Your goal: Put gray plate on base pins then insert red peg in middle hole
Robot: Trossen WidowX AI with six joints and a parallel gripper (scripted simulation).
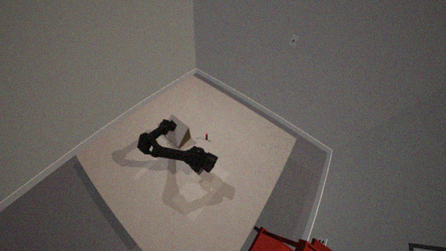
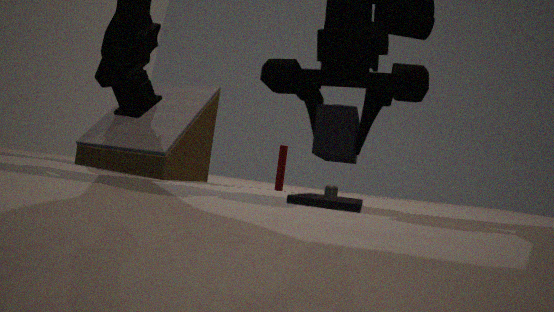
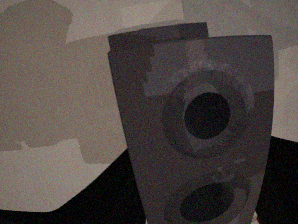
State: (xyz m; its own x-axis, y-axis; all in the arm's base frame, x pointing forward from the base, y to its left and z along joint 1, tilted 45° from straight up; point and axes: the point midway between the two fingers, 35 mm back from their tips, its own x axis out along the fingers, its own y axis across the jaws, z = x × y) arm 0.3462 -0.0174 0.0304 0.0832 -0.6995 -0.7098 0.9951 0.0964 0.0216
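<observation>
Now: gripper tip 5 cm above the dark base. Also, from my gripper tip: red peg: 18 cm to the left, 13 cm behind, 2 cm below; then gray plate: 3 cm above.
</observation>
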